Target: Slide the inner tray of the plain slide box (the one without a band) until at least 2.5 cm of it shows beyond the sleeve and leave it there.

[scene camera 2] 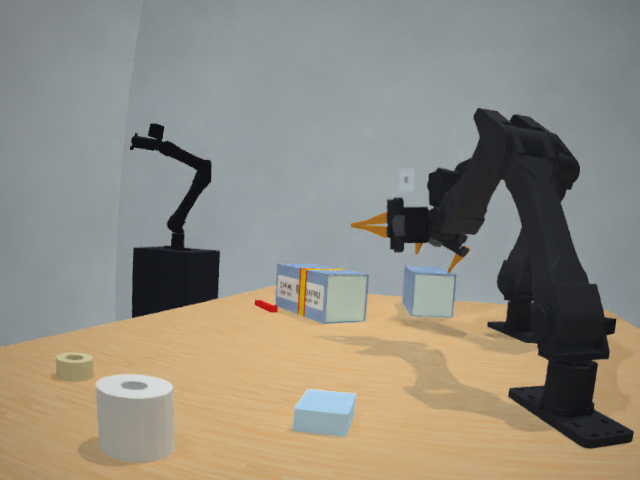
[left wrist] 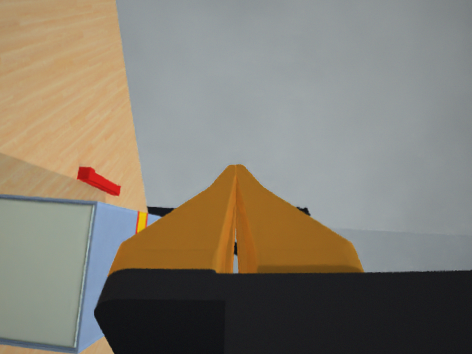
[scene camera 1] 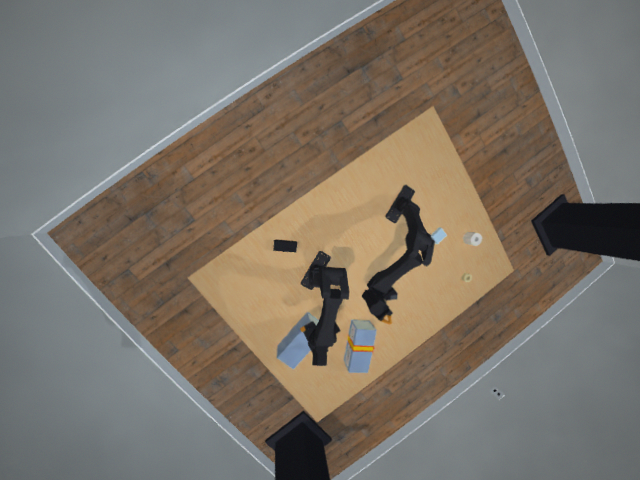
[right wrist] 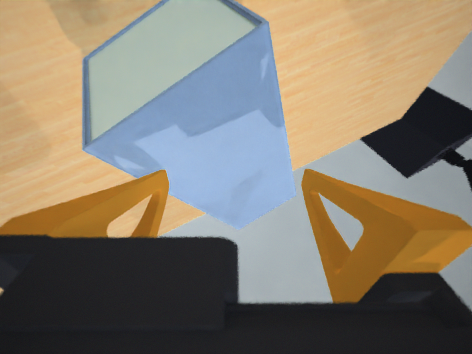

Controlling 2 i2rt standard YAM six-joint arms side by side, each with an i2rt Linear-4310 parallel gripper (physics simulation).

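Frame: origin at the left arm's base, x ahead, y left, z up, level; metres.
Seen in the pictures: left gripper, fingertip midpoint: (scene camera 2: 351, 225) (left wrist: 235, 177) (scene camera 1: 390, 323); right gripper, fingertip midpoint: (scene camera 2: 432, 263) (right wrist: 235, 176); left arm's base at its link origin: (scene camera 2: 564, 416) (scene camera 1: 399, 204); right arm's base at its link origin: (scene camera 2: 518, 333) (scene camera 1: 315, 270).
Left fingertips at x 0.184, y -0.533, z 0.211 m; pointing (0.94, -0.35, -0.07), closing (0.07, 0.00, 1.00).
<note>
Pixels of each thing's top centre, then the offset from my left fingertips to it. "spot": a spot on its surface instead.
- blue sleeve at its top centre: (right wrist: 245, 184) (scene camera 2: 428, 269) (scene camera 1: 301, 345) 0.273 m back, 0.329 m right, 0.104 m down
- tray's pale green end at a spot on its surface: (right wrist: 155, 70) (scene camera 2: 436, 285) spot: 0.256 m back, 0.210 m right, 0.132 m down
- banded box at its top centre: (left wrist: 142, 261) (scene camera 2: 320, 268) (scene camera 1: 362, 351) 0.029 m ahead, 0.219 m right, 0.104 m down
- small red block at its top centre: (left wrist: 108, 183) (scene camera 2: 265, 302) 0.150 m ahead, 0.257 m right, 0.195 m down
- white roll at its top centre: (scene camera 2: 134, 385) (scene camera 1: 476, 239) 0.287 m ahead, 0.606 m left, 0.151 m down
- yellowish ring at its top centre: (scene camera 2: 74, 357) 0.411 m ahead, 0.412 m left, 0.186 m down
- light blue block at its top centre: (scene camera 2: 326, 401) (scene camera 1: 439, 236) 0.102 m ahead, 0.512 m left, 0.186 m down
- black block at its top centre: (scene camera 2: 597, 319) (scene camera 1: 285, 246) 0.584 m back, 0.043 m left, 0.176 m down
The plain slide box, a blue sleeve (scene camera 1: 293, 348) (scene camera 2: 408, 291) (right wrist: 225, 160) without a band, lies on the table at the lower left in scene camera 1. Its tray's pale green end (scene camera 2: 434, 294) (right wrist: 155, 70) sits about level with the sleeve's rim; the far end is hidden. My right gripper (scene camera 2: 434, 262) (right wrist: 235, 176) is open above the box, its fingers apart and apparently not touching it. The banded box (scene camera 1: 360, 360) (scene camera 2: 345, 297) (left wrist: 40, 270) has a yellow and red band and stands apart. My left gripper (scene camera 1: 388, 320) (scene camera 2: 352, 225) (left wrist: 235, 177) is shut and empty, raised near the banded box.
A small red block (scene camera 2: 265, 305) (left wrist: 98, 180) lies beside the banded box. A white roll (scene camera 1: 469, 239) (scene camera 2: 135, 421), a yellowish ring (scene camera 2: 74, 370) and a light blue block (scene camera 1: 438, 235) (scene camera 2: 324, 413) stand farther off. A black block (scene camera 1: 285, 245) lies near the right arm's base.
</note>
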